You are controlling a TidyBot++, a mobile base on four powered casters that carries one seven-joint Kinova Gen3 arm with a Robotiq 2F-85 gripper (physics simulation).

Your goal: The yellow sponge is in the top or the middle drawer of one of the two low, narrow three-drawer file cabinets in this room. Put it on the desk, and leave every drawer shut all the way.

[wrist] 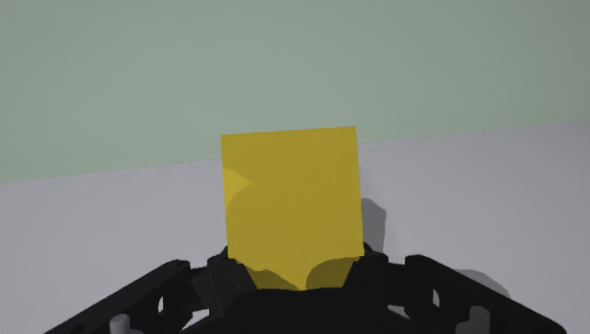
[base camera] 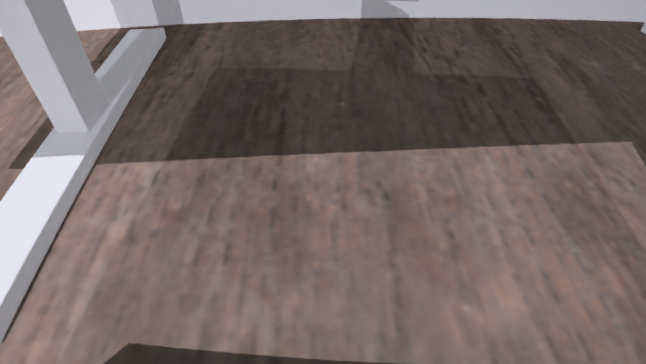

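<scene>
The yellow sponge (wrist: 292,195) is in the middle of the wrist view, its square face toward the camera. My gripper (wrist: 296,249) is shut on the sponge, with one black finger at each side of its near end. Behind the sponge is a pale grey-white surface (wrist: 110,225), which looks like the desk top. Shadows of the sponge and gripper fall on it to the right. Whether the sponge touches this surface, I cannot tell. The file cabinets and their drawers do not show in either view.
A plain pale green surface (wrist: 295,60), perhaps the wall, lies beyond the grey-white one's edge. In the base view, a white desk leg (base camera: 62,75) stands on a long white foot bar (base camera: 42,182) at the left. A white band (base camera: 275,11) crosses the back of the brown floor (base camera: 325,240).
</scene>
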